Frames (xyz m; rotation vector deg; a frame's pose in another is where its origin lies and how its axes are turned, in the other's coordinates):
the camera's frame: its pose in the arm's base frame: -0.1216 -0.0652 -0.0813 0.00 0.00 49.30
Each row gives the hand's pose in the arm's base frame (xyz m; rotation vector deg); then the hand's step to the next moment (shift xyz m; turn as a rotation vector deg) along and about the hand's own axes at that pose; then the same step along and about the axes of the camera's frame.
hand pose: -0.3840 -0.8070 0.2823 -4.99 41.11 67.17
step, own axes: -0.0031 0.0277 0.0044 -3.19 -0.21 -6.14
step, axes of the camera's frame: -0.0065 0.0240 0.0133 -6.14 -0.91 -3.07
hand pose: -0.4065 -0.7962 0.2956 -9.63 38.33 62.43
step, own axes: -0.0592 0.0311 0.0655 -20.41 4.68 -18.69
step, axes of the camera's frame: -0.0119 0.0115 0.0921 -27.98 -0.63 -2.13
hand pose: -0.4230 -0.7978 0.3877 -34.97 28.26 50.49
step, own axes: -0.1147 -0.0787 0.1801 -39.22 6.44 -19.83
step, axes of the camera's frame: 0.0328 -0.0096 0.2250 -43.60 1.63 8.30
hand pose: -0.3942 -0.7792 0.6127 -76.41 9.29 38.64
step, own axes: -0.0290 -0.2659 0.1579 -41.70 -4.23 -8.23
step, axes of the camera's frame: 0.1385 0.0164 0.2775 -36.28 7.02 21.42
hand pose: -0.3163 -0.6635 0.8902 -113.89 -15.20 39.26
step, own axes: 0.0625 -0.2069 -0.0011 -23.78 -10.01 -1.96
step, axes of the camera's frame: 0.1458 0.0307 0.1566 -16.83 8.40 17.77
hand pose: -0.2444 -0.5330 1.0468 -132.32 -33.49 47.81
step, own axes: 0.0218 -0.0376 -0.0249 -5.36 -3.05 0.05
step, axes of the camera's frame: 0.0390 0.0004 0.0315 -3.53 2.76 4.23
